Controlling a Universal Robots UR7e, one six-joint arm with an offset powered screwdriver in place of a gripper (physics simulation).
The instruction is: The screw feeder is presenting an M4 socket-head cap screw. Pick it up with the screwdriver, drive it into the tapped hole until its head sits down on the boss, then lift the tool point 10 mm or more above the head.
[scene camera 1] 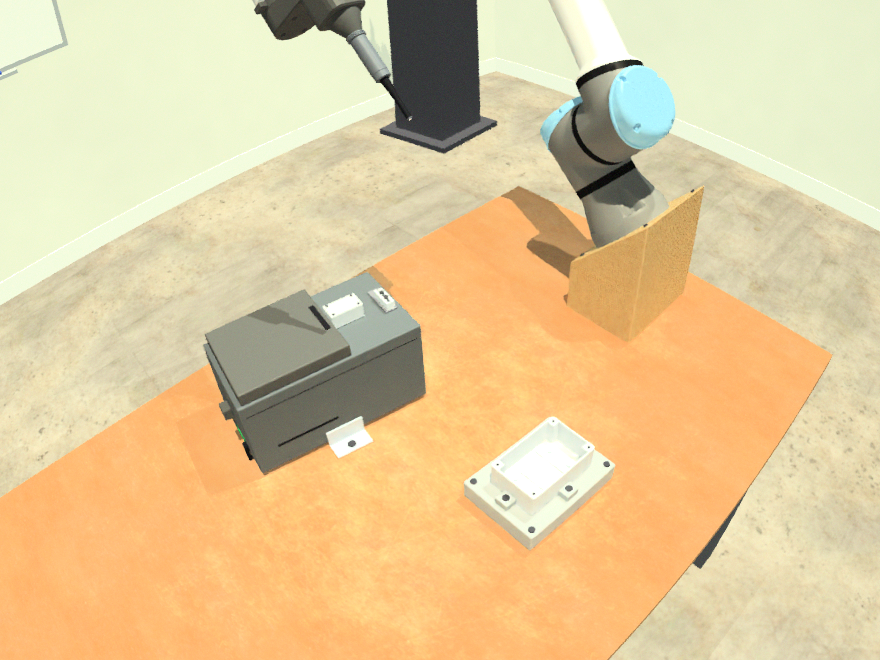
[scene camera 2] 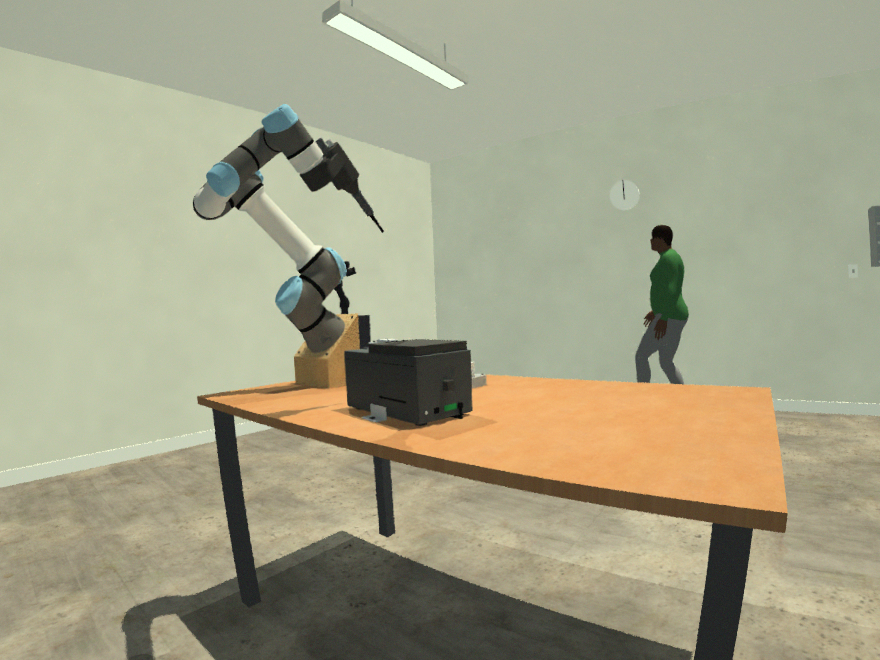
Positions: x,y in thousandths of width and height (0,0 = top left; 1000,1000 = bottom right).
In view: a dark grey screw feeder (scene camera 1: 449,573) and a pale fixture plate (scene camera 1: 586,790).
The dark grey screw feeder shows as well in scene camera 2 (scene camera 2: 479,587).
